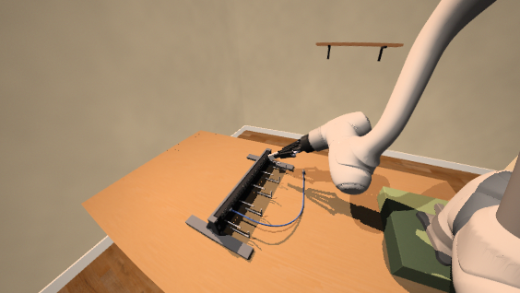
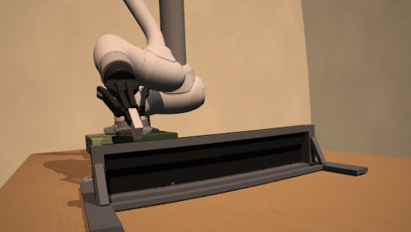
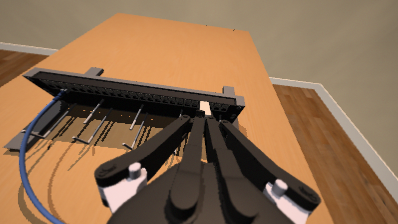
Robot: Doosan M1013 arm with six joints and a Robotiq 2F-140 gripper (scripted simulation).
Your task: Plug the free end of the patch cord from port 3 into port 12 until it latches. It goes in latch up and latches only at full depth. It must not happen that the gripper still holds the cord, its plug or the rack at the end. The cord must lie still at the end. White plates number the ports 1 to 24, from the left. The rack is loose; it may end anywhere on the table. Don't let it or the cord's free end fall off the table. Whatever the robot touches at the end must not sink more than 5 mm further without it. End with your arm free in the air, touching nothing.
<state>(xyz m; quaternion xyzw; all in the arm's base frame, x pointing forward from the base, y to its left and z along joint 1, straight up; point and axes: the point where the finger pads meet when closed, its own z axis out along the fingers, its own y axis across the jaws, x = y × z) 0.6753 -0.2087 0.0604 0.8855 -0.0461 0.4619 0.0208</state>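
The plug is 140 mm behind my hand, 80 mm to the right of it and 130 mm below it.
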